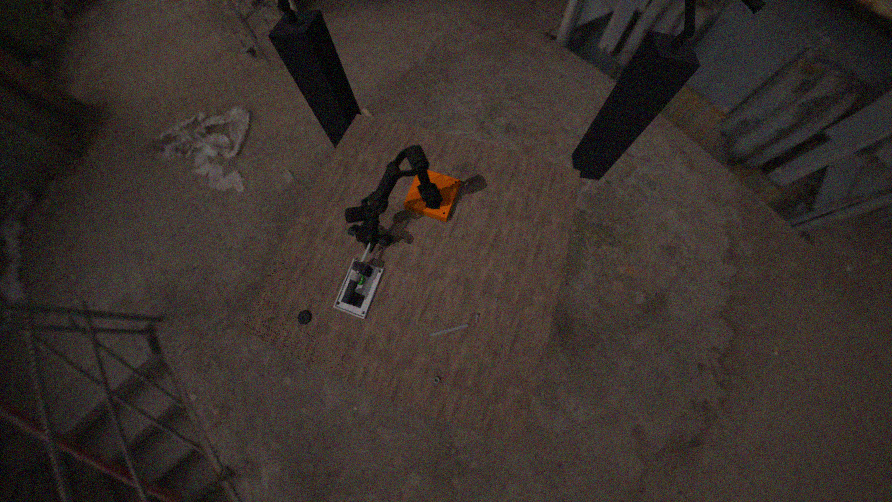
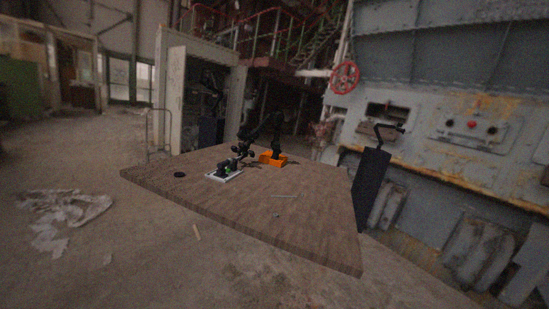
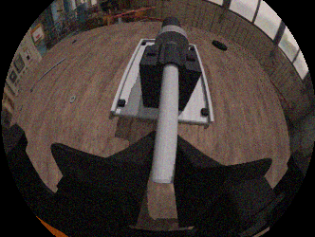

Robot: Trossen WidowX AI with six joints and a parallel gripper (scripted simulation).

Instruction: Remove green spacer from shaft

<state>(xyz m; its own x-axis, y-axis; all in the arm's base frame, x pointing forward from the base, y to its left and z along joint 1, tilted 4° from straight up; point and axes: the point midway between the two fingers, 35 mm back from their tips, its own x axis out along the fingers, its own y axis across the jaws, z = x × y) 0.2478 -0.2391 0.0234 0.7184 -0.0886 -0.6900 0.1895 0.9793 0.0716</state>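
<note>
Right now the shaft is 5 cm ahead of my gripper tip, 1 cm to the right of it and 2 cm above it. Round my gripper tip: spacer 12 cm ahead, 3 cm to the right, 4 cm below; nut 48 cm ahead, 36 cm to the left, 5 cm below; black disc 32 cm ahead, 25 cm to the right, 5 cm below.
</note>
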